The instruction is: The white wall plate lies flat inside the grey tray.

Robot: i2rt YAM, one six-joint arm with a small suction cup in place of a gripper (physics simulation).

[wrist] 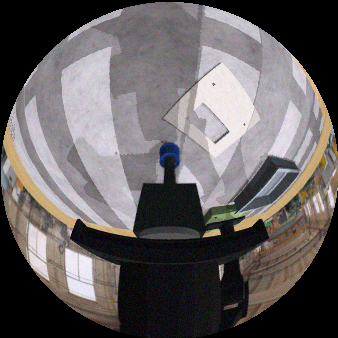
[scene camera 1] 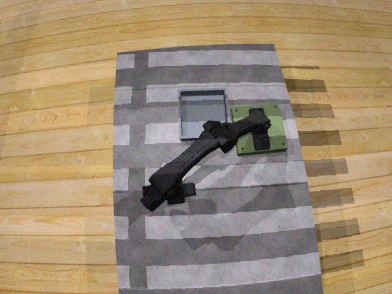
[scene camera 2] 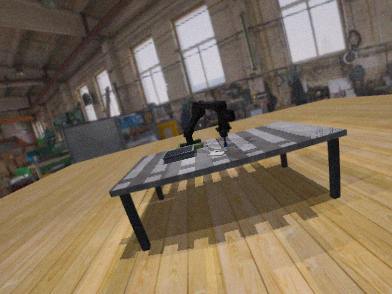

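My suction cup (wrist: 169, 147) is 15 cm from the lens. I see a white wall plate (wrist: 227, 99) that is 17 cm from the lens, and a grey tray (wrist: 275, 175) that is 45 cm from the lens. The marked spots on the white wall plate and the grey tray are 34 cm apart.
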